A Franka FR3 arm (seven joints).
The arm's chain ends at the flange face. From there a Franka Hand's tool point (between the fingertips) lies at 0.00 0.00 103.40 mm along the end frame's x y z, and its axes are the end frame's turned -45 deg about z.
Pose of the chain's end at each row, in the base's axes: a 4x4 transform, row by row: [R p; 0 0 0 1], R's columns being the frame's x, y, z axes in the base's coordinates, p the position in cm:
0.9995 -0.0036 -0.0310 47.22; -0.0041 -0.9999 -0.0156 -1.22; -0.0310 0.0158 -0.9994 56.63; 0 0 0 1
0.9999 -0.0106 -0.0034 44.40; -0.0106 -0.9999 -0.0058 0.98; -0.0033 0.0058 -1.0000 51.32; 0 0 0 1
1.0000 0.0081 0.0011 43.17; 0.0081 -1.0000 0.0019 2.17; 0.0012 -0.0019 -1.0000 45.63; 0 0 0 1
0.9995 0.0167 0.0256 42.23; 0.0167 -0.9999 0.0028 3.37; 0.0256 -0.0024 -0.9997 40.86; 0 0 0 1
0.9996 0.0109 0.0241 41.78; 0.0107 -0.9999 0.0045 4.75; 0.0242 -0.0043 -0.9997 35.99; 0 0 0 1
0.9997 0.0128 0.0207 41.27; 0.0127 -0.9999 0.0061 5.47; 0.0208 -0.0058 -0.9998 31.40; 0 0 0 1
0.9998 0.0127 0.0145 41.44; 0.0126 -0.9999 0.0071 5.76; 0.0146 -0.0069 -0.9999 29.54; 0 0 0 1
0.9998 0.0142 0.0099 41.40; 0.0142 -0.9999 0.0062 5.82; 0.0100 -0.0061 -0.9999 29.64; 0 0 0 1
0.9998 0.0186 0.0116 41.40; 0.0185 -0.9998 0.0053 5.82; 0.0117 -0.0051 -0.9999 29.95; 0 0 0 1
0.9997 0.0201 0.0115 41.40; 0.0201 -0.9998 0.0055 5.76; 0.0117 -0.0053 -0.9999 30.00; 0 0 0 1
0.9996 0.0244 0.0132 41.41; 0.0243 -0.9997 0.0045 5.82; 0.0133 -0.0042 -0.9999 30.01; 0 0 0 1
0.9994 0.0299 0.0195 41.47; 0.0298 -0.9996 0.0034 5.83; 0.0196 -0.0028 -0.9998 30.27; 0 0 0 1
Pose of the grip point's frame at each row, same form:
0.7093 0.7042 -0.0310 46.90; 0.7041 -0.7099 -0.0156 -1.38; -0.0331 -0.0107 -0.9994 46.30; 0 0 0 1
0.7145 0.6995 -0.0034 44.36; 0.6995 -0.7145 -0.0058 0.92; -0.0064 0.0018 -1.0000 40.98; 0 0 0 1
0.7014 0.7128 0.0011 43.18; 0.7128 -0.7014 0.0019 2.19; 0.0022 -0.0005 -1.0000 35.29; 0 0 0 1
0.6949 0.7186 0.0256 42.49; 0.7188 -0.6952 0.0028 3.40; 0.0198 0.0164 -0.9997 30.52; 0 0 0 1
0.6991 0.7145 0.0241 42.03; 0.7146 -0.6995 0.0045 4.80; 0.0202 0.0141 -0.9997 25.65; 0 0 0 1
0.6978 0.7159 0.0207 41.48; 0.7160 -0.6981 0.0061 5.53; 0.0188 0.0106 -0.9998 21.06; 0 0 0 1
0.6980 0.7159 0.0145 41.59; 0.7159 -0.6981 0.0071 5.83; 0.0152 0.0054 -0.9999 19.20; 0 0 0 1
0.6969 0.7170 0.0099 41.50; 0.7171 -0.6970 0.0062 5.88; 0.0114 0.0028 -0.9999 19.30; 0 0 0 1
0.6938 0.7201 0.0116 41.52; 0.7200 -0.6939 0.0053 5.87; 0.0119 0.0047 -0.9999 19.61; 0 0 0 1
0.6927 0.7211 0.0115 41.52; 0.7212 -0.6928 0.0055 5.82; 0.0120 0.0045 -0.9999 19.66; 0 0 0 1
0.6896 0.7241 0.0132 41.55; 0.7241 -0.6897 0.0045 5.87; 0.0124 0.0064 -0.9999 19.67; 0 0 0 1
0.6855 0.7278 0.0195 41.67; 0.7279 -0.6858 0.0034 5.87; 0.0158 0.0119 -0.9998 19.93; 0 0 0 1

